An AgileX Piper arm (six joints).
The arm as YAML. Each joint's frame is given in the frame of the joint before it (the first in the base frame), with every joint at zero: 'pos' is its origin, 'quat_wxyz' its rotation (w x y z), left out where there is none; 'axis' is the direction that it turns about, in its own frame. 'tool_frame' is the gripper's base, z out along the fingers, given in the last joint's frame.
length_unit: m
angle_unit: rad
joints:
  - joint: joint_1
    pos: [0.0, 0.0, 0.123]
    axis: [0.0, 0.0, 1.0]
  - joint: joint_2
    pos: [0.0, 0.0, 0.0]
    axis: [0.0, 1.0, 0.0]
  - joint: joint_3
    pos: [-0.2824, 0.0, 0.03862]
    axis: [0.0, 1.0, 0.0]
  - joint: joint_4
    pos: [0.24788, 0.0, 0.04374]
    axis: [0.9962, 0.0, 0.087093]
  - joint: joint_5
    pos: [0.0, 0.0, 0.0]
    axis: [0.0, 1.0, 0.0]
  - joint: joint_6
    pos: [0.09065, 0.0, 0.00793]
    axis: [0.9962, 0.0, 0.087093]
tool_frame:
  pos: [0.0, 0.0, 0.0]
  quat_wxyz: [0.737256, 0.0, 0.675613, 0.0]
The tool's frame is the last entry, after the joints.
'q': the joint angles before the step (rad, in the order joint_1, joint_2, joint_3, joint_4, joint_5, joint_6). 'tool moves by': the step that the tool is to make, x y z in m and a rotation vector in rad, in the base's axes. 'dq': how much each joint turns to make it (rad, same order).
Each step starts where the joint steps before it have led.
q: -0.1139 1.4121 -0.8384 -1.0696 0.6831 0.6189
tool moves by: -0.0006 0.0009 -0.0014 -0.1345 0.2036 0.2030
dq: -0.0002 0.0002 0.0000 0.0309 -0.0002 -0.3408
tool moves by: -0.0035 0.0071 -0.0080 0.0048 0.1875 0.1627
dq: 0.0003 -0.0002 0.0002 0.1950 0.0002 -0.3670
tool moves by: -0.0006 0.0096 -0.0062 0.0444 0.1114 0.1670
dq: -0.0002 0.0000 -0.0003 0.2007 -0.0248 -0.3197
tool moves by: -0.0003 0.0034 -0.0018 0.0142 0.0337 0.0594
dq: 0.0003 0.0001 -0.0001 0.0684 -0.0038 -0.1097
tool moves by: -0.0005 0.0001 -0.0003 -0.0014 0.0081 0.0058
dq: -0.0001 -0.0003 0.0004 0.0051 0.0042 -0.0126
